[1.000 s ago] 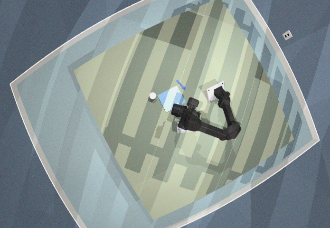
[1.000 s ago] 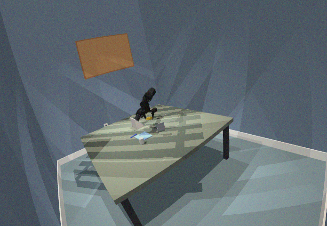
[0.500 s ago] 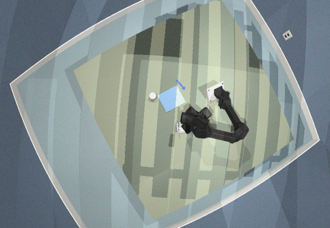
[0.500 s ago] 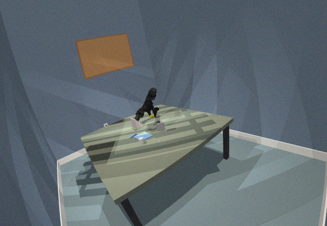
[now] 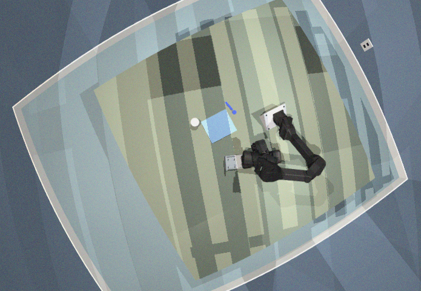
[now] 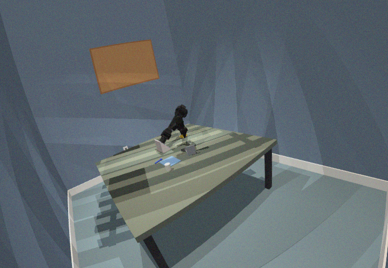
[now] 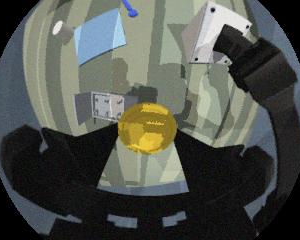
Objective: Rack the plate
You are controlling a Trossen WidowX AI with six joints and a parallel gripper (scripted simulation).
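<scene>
Now: the grey dish rack 90 mm below my gripper tip, 90 mm ahead of it and 20 mm to the right of it. From my gripper tip the other things lie so: light blue mat: 230 mm to the right, 120 mm below, 100 mm ahead; yellow plate: 10 mm above; blue utensil: 290 mm to the right, 110 mm below, 10 mm behind.
</scene>
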